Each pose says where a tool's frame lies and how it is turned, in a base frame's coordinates. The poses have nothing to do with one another.
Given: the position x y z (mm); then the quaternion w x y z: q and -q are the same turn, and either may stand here.
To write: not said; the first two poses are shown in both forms.
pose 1, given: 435.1 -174.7 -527.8 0.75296 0.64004 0.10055 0.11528
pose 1, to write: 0.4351 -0.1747 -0.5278 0.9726 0.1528 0.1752 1.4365
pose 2, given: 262.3 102.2 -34.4 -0.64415 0.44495 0.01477 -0.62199
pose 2, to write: 0.2623 0.1022 -0.0344 -0.5817 -0.0193 0.8132 1.7418
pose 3, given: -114.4 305.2 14.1 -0.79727 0.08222 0.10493 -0.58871
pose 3, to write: -0.1144 0.3052 0.0141 -0.1362 -0.1738 0.9753 1.2961
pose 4, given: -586.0 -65.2 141.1 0.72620 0.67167 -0.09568 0.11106
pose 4, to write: -0.5860 -0.0652 0.1411 0.9770 -0.1392 0.1615 1.5160
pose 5, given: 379.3 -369.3 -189.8 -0.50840 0.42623 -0.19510 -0.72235
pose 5, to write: 0.3793 -0.3693 -0.1898 -0.4950 0.2266 0.8389 2.0749
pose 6, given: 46.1 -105.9 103.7 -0.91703 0.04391 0.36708 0.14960
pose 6, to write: 0.0461 -0.1059 0.1037 -0.1101 -0.9204 -0.3751 0.8205
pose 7, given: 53.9 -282.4 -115.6 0.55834 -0.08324 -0.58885 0.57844
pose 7, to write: 0.0539 -0.2824 -0.1156 -0.1003 -0.7098 0.6972 1.9568
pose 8, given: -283.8 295.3 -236.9 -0.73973 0.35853 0.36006 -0.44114
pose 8, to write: -0.2838 0.2953 -0.2369 -0.5328 -0.5351 0.6556 1.4762
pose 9, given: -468.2 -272.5 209.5 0.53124 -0.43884 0.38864 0.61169
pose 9, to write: -0.4682 -0.2725 0.2095 -0.5180 0.4587 0.7220 2.0215
